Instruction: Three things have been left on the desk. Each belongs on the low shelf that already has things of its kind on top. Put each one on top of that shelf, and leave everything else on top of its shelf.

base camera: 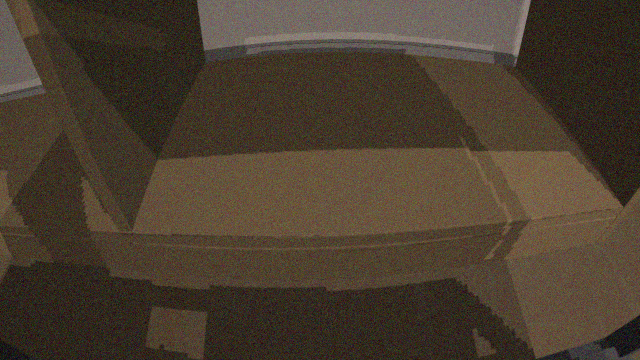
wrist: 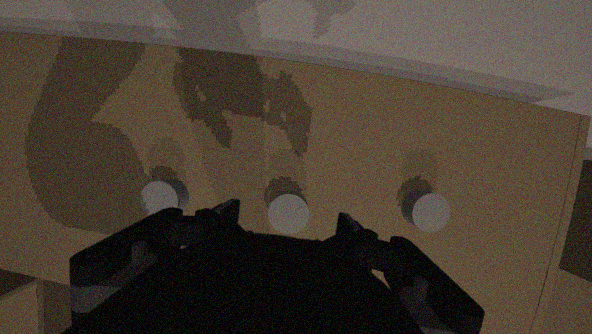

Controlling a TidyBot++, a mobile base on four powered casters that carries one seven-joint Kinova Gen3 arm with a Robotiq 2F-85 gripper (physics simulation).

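Places are measured from the arm's base along level axes (x ahead, y left, z up), in millimetres.
Where they show: gripper, fingertip midpoint: [wrist: 288, 217].
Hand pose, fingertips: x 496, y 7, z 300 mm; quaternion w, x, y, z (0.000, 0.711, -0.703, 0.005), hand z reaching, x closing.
Observation:
After its pixels a point has its place.
Three grey-white cylinders stand upright in a row on a brown wooden top [wrist: 500, 150] @[x 598, y -276, z 213 mm] in the wrist view: a left cylinder [wrist: 159, 197] @[x 475, y 169, z 237 mm], a middle cylinder [wrist: 288, 213] @[x 479, y 7, z 237 mm] and a right cylinder [wrist: 431, 212] @[x 503, y -170, z 237 mm]. My gripper [wrist: 288, 217] @[x 496, y 7, z 300 mm] is open, with nothing between its fingers. It is above the top, and the middle cylinder shows between the fingertips, lower down. The left finger partly covers the lower edge of the left cylinder. The right cylinder is beyond the right finger. I cannot tell from these views whether this top is the desk or a shelf.
A pale wall [wrist: 450, 40] @[x 708, y -153, z 246 mm] runs behind the wooden top, and the top's right edge shows. Another wooden piece [wrist: 20, 307] @[x -85, y 868, z -52 mm] is at the lower left. In the base camera view, a wooden surface [base camera: 320, 195] @[x 351, y -9, z -318 mm] lies between dark sides, with a slanting wooden panel [base camera: 90, 145] @[x 310, y 182, z -208 mm] at the left.

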